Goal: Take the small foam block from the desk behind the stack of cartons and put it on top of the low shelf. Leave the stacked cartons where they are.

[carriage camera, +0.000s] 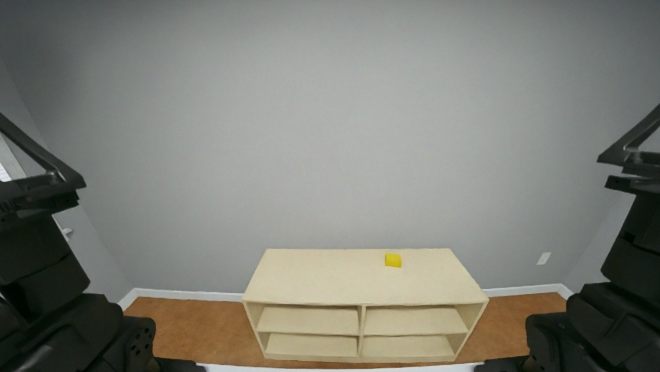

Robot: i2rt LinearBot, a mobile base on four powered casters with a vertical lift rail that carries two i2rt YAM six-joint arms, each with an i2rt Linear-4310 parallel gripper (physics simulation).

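Frame: origin at the left arm's base, x ahead, y left, z up, level; centimetres.
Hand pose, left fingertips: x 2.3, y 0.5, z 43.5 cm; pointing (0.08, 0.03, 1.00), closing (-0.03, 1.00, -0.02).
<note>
After its pixels a point has its place.
The small yellow foam block (393,260) @[x 66.4, y -66.9, z -38.1 cm] lies on the top of the low cream shelf (320,280) @[x 57.5, y -25.1, z -42.6 cm], right of its middle and near the back edge, apart from both grippers. My left gripper shows in part on the folded left arm at the left picture edge, and it is open. My right gripper shows in part on the folded right arm at the right picture edge; it is open and empty. The fingertips of both are cut off by the picture's edges. The desk and the stack of cartons do not show in this view.
The shelf stands against the grey wall (350,125) @[x 85.7, y -42.7, z 34.5 cm], with open compartments facing me. Brown floor (200,325) @[x 64.3, y 70.9, z -103.7 cm] shows on both sides of it. The folded left arm (45,250) @[x 1.0, y -3.2, z 30.0 cm] and right arm (635,260) @[x 0.8, y -64.4, z 27.7 cm] flank the view. A white outlet plate (544,258) @[x 84.3, y -194.8, z -62.8 cm] is on the wall at the right.
</note>
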